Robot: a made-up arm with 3 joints. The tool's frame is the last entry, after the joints.
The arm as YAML. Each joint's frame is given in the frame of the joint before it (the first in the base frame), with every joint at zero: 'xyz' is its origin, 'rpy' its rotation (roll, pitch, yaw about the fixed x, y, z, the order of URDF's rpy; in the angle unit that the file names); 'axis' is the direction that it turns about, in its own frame. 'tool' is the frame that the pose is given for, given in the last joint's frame.
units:
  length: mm
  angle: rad
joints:
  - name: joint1
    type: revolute
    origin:
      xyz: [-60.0, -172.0, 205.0]
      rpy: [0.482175, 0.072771, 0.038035]
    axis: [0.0, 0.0, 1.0]
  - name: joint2
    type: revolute
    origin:
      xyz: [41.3, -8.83, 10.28]
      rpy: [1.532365, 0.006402, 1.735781]
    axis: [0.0, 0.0, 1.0]
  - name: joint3
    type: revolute
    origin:
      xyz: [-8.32, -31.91, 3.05]
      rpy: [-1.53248, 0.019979, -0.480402]
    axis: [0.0, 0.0, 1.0]
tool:
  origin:
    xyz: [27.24, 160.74, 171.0]
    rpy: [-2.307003, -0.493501, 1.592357]
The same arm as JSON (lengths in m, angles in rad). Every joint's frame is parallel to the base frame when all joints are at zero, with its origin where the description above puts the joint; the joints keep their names.
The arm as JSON. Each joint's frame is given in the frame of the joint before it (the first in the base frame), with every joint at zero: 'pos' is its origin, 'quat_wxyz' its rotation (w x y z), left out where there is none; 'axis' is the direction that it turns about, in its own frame. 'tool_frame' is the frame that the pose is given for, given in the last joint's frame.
{
  "length_unit": "m",
  "angle_unit": "rad",
  "joints": [
    {
      "joint": "joint1",
      "pos": [
        -0.06,
        -0.172,
        0.205
      ],
      "axis": [
        0.082004,
        -0.460923,
        0.883643
      ]
    },
    {
      "joint": "joint2",
      "pos": [
        0.042,
        -0.011,
        0.002
      ],
      "axis": [
        0.985483,
        0.165397,
        0.038299
      ]
    },
    {
      "joint": "joint3",
      "pos": [
        0.003,
        0.008,
        -0.032
      ],
      "axis": [
        0.0,
        0.0,
        1.0
      ]
    }
  ],
  "tool_frame": {
    "pos": [
      -0.163,
      -0.003,
      0.171
    ],
    "quat_wxyz": [
      0.181322,
      0.190418,
      -0.871448,
      0.414056
    ]
  }
}

